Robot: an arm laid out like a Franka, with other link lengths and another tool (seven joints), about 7 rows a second.
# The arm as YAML. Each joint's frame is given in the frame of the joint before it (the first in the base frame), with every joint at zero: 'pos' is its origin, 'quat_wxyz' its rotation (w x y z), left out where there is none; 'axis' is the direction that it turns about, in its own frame. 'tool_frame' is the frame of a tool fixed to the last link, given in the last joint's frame.
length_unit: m
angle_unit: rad
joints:
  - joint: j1
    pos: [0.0, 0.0, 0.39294]
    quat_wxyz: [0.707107, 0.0, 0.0, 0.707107]
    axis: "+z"
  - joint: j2
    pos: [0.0, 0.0, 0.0]
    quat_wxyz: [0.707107, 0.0, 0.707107, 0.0]
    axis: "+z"
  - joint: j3
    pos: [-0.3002, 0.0, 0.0]
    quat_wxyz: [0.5, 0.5, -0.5, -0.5]
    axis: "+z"
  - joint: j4
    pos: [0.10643, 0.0, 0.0]
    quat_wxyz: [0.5, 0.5, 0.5, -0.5]
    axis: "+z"
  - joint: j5
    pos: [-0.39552, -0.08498, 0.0]
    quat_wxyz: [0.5, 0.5, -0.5, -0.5]
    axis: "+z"
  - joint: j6
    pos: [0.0, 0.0, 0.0]
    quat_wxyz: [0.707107, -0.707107, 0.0, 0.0]
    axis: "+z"
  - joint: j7
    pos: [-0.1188, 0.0, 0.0]
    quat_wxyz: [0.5, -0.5, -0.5, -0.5]
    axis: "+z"
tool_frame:
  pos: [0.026, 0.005, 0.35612]
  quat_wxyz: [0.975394, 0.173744, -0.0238, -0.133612]
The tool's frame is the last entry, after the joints.
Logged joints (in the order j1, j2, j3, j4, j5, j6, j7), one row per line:
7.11, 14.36, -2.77, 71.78, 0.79, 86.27, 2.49
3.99, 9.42, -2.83, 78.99, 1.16, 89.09, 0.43
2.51, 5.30, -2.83, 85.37, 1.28, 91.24, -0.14
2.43, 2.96, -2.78, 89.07, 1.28, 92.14, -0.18
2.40, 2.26, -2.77, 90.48, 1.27, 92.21, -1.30
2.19, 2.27, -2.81, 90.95, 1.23, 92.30, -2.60
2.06, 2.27, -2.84, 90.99, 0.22, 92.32, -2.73
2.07, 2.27, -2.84, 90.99, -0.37, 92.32, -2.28
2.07, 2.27, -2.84, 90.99, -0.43, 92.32, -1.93
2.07, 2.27, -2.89, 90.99, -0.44, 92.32, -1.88
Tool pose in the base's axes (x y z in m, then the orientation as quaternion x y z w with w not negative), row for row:
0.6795, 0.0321, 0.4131, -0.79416, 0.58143, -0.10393, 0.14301
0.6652, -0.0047, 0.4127, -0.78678, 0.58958, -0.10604, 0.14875
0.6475, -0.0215, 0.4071, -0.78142, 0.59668, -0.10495, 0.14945
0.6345, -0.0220, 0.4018, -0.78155, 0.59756, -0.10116, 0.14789
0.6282, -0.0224, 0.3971, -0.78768, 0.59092, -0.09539, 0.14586
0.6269, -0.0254, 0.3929, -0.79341, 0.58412, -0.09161, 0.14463
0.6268, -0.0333, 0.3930, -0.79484, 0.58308, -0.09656, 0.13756
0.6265, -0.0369, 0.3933, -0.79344, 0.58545, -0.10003, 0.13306
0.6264, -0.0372, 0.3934, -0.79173, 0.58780, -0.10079, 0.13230
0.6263, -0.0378, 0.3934, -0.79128, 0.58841, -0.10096, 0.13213
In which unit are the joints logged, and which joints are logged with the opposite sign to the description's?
The joints are logged in degrees. Opposite sign: j4.
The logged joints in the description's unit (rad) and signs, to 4 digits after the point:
0.1241, 0.2506, -0.0483, -1.2528, 0.0138, 1.5057, 0.0435
0.0696, 0.1644, -0.0494, -1.3786, 0.0202, 1.5549, 0.0075
0.0438, 0.0925, -0.0494, -1.4900, 0.0223, 1.5924, -0.0024
0.0424, 0.0517, -0.0485, -1.5546, 0.0223, 1.6081, -0.0031
0.0419, 0.0394, -0.0483, -1.5792, 0.0222, 1.6094, -0.0227
0.0382, 0.0396, -0.0490, -1.5874, 0.0215, 1.6109, -0.0454
0.0360, 0.0396, -0.0496, -1.5881, 0.0038, 1.6113, -0.0476
0.0361, 0.0396, -0.0496, -1.5881, -0.0065, 1.6113, -0.0398
0.0361, 0.0396, -0.0496, -1.5881, -0.0075, 1.6113, -0.0337
0.0361, 0.0396, -0.0504, -1.5881, -0.0077, 1.6113, -0.0328

